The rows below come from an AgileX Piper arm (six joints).
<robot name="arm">
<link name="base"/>
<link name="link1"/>
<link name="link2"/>
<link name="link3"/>
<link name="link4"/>
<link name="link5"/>
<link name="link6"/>
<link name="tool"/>
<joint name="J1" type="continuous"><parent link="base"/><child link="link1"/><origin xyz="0 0 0.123" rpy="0 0 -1.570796"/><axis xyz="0 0 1"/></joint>
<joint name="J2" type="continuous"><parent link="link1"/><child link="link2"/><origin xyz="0 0 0" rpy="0 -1.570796 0"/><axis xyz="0 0 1"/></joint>
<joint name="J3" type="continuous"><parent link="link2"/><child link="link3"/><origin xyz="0.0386 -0.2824 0" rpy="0 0 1.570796"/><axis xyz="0 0 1"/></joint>
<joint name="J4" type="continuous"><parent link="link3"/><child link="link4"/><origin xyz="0.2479 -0.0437 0" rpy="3.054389 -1.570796 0"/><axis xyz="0 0 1"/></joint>
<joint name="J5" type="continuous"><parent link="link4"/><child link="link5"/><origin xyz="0 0 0" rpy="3.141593 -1.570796 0"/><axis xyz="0 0 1"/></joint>
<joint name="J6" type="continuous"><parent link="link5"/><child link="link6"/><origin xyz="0.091 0 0" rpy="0 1.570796 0"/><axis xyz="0 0 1"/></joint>
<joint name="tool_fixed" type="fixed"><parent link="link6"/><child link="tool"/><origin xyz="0 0 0" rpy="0 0 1.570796"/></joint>
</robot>
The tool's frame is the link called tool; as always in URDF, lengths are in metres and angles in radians. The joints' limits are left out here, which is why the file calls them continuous.
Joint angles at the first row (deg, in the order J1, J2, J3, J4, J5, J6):
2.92, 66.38, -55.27, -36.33, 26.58, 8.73
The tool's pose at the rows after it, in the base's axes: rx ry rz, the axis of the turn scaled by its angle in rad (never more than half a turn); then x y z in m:
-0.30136 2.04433 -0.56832 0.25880 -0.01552 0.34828
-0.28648 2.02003 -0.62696 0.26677 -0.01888 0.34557
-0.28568 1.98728 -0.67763 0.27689 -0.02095 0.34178
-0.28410 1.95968 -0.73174 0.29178 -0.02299 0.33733
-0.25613 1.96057 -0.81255 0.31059 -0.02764 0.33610
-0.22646 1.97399 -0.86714 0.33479 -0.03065 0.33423
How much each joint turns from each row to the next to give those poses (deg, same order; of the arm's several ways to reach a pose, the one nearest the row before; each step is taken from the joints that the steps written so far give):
0.00, 1.49, 0.00, -8.44, 0.00, 7.72
0.00, 1.72, 0.00, -9.14, -0.41, 7.97
0.00, 2.16, -0.04, -9.79, -0.75, 8.45
0.00, 3.29, -1.00, -9.95, 0.24, 8.65
0.00, 4.38, -3.29, -5.14, 3.45, 3.93
0.00, 5.41, -4.92, -1.26, 3.00, 0.89

